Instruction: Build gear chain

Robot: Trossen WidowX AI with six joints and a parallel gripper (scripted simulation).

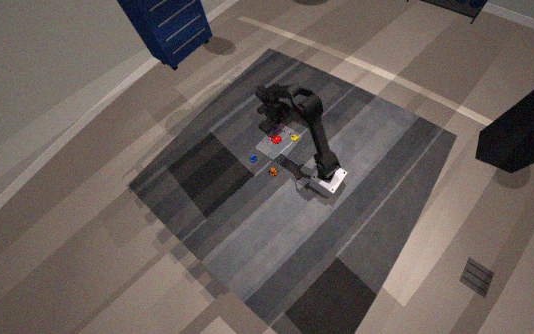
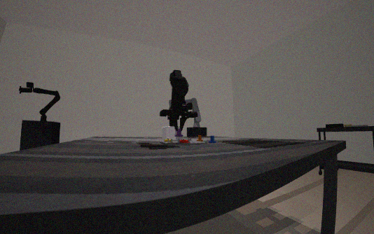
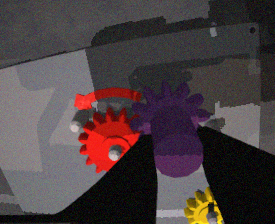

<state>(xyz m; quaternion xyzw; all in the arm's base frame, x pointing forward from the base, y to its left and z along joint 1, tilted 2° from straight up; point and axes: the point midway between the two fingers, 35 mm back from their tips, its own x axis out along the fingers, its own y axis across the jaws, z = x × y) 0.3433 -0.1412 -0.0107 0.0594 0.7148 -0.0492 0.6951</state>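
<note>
Right now my gripper tip is 1 cm short of the red arrow, 4 cm to the right of it and 6 cm above it. Round my gripper tip: red gear: 2 cm behind, 4 cm to the left, 5 cm below; blue gear: 3 cm ahead, 20 cm to the left, 5 cm below; purple gear: 1 cm below.
</note>
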